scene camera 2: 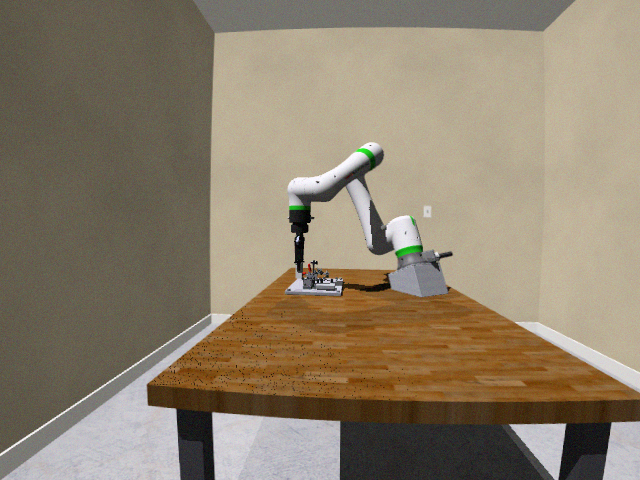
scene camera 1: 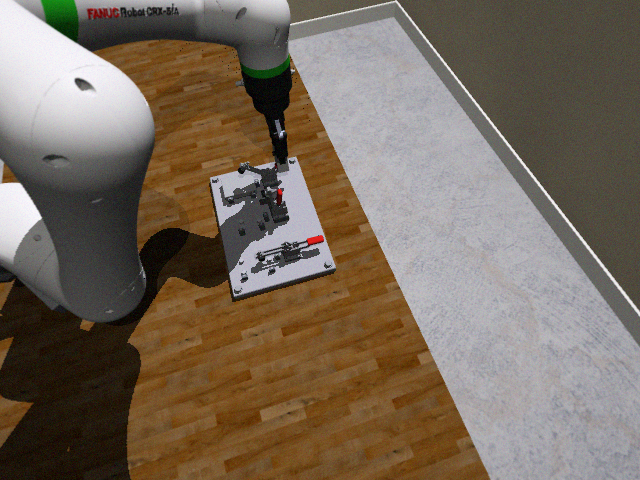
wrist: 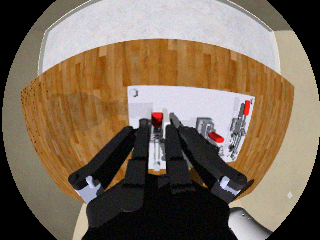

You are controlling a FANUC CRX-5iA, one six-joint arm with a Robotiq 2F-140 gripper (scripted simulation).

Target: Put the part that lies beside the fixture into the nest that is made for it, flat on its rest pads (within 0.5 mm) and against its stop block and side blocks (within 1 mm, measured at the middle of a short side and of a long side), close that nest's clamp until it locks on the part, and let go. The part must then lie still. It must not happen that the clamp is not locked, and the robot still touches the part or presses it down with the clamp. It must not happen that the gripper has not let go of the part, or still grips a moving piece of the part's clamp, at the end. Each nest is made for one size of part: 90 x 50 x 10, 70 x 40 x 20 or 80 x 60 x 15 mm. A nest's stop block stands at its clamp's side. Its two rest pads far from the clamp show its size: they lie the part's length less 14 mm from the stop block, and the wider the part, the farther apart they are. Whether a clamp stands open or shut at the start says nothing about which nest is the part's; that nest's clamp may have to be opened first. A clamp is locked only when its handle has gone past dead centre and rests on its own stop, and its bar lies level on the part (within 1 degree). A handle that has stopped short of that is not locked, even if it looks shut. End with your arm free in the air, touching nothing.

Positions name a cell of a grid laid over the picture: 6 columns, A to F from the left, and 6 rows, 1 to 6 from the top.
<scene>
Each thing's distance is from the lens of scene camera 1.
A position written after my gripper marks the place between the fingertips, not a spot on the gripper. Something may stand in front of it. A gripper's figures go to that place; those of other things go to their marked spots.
my gripper (scene camera 1: C3): 102 cm
grey fixture plate (scene camera 1: C3): 97 cm
</scene>
